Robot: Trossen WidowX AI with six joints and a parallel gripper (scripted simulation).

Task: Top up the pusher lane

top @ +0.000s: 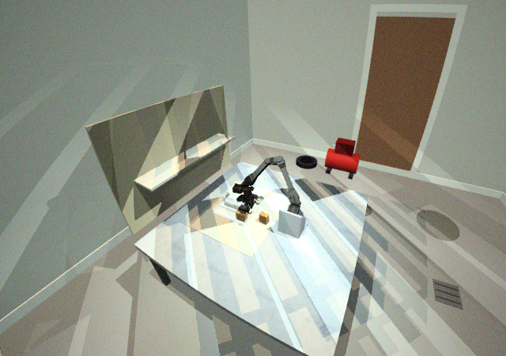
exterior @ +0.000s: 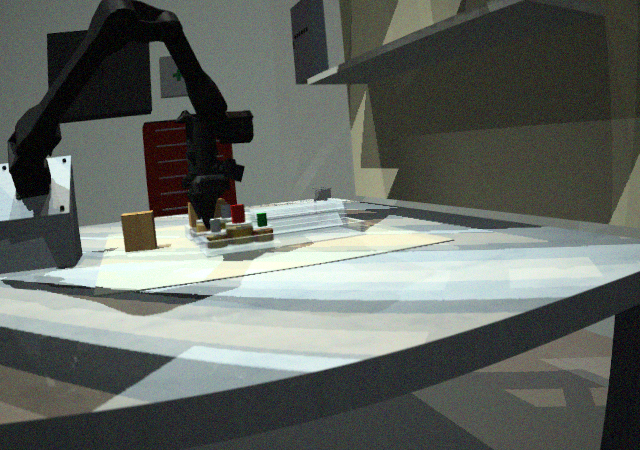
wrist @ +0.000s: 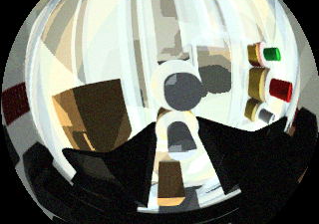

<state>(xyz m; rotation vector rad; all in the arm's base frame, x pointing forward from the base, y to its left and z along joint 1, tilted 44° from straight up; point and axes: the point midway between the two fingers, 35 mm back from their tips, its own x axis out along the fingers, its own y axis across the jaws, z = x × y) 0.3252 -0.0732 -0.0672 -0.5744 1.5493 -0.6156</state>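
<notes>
Now: gripper tip 14 cm short of the clear pusher lane, 3 cm to the left of it and 1 cm above it.
</notes>
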